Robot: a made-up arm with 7 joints.
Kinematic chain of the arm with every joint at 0, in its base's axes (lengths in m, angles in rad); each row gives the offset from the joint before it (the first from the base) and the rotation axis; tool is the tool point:
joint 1: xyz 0 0.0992 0 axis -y
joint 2: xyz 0 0.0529 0 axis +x
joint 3: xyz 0 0 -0.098 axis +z
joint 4: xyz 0 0 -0.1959 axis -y
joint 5: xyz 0 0 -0.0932 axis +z
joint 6: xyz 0 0 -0.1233 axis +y
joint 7: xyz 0 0 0 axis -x
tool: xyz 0 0 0
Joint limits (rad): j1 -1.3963..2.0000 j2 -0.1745..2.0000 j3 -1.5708..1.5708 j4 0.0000..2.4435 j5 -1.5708..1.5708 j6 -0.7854..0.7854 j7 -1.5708..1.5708
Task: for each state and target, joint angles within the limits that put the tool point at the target. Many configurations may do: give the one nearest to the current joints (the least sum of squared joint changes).
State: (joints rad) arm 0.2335 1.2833 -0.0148 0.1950 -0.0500 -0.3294 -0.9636
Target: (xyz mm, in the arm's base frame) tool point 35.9 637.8 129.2
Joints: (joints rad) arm 0.2680 1.7959 0.0548 0.3240 -0.0500 -0.3294 -0.9636
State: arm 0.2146 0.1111 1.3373 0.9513 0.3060 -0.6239 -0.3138
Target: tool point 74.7 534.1 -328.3
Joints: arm 0.2040 0.7911 1.3476 0.1388 0.3060 -0.6239 -0.3138
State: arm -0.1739 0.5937 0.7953 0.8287 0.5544 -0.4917 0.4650
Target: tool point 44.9 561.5 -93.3
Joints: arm -0.2781 0.9093 1.2241 1.2087 0.5544 -0.4917 0.4650
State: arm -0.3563 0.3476 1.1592 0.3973 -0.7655 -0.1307 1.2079
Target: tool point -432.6 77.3 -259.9
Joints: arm -1.0397 -0.1702 1.1701 0.0591 -0.7655 -0.1307 1.2079
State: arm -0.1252 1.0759 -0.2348 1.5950 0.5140 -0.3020 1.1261
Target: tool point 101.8 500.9 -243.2
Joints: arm -0.3887 1.2047 -0.2583 1.0983 0.5140 -0.3020 1.1261
